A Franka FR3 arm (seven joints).
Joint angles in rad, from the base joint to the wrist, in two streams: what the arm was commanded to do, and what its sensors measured. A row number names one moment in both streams.
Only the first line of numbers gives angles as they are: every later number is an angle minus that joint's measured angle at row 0.
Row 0, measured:
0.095, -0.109, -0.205, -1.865, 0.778, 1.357, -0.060
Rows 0 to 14, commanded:
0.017, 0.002, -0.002, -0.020, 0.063, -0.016, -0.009
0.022, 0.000, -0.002, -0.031, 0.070, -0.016, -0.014
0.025, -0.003, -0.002, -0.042, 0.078, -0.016, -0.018
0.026, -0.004, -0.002, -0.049, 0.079, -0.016, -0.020
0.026, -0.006, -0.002, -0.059, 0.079, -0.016, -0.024
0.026, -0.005, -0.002, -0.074, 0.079, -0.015, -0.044
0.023, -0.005, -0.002, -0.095, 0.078, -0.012, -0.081
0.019, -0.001, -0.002, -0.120, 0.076, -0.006, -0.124
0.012, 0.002, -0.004, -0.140, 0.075, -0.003, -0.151
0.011, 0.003, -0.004, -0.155, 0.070, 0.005, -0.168
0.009, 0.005, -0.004, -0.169, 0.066, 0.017, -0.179
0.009, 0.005, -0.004, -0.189, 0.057, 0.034, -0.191
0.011, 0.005, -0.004, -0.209, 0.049, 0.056, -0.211
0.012, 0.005, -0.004, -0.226, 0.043, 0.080, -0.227
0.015, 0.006, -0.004, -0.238, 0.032, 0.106, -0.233
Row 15, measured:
0.016, 0.019, -0.008, -0.179, 0.049, 0.036, -0.187
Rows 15 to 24, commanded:
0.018, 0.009, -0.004, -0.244, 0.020, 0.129, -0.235
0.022, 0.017, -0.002, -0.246, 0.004, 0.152, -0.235
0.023, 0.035, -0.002, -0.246, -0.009, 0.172, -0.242
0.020, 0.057, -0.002, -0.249, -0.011, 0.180, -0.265
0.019, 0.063, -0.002, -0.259, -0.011, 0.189, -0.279
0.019, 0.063, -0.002, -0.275, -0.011, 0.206, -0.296
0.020, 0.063, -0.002, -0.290, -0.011, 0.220, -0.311
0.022, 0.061, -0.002, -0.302, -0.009, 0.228, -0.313
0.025, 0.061, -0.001, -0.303, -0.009, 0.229, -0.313
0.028, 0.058, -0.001, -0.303, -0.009, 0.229, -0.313
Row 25, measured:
0.020, 0.070, -0.001, -0.263, 0.013, 0.185, -0.282
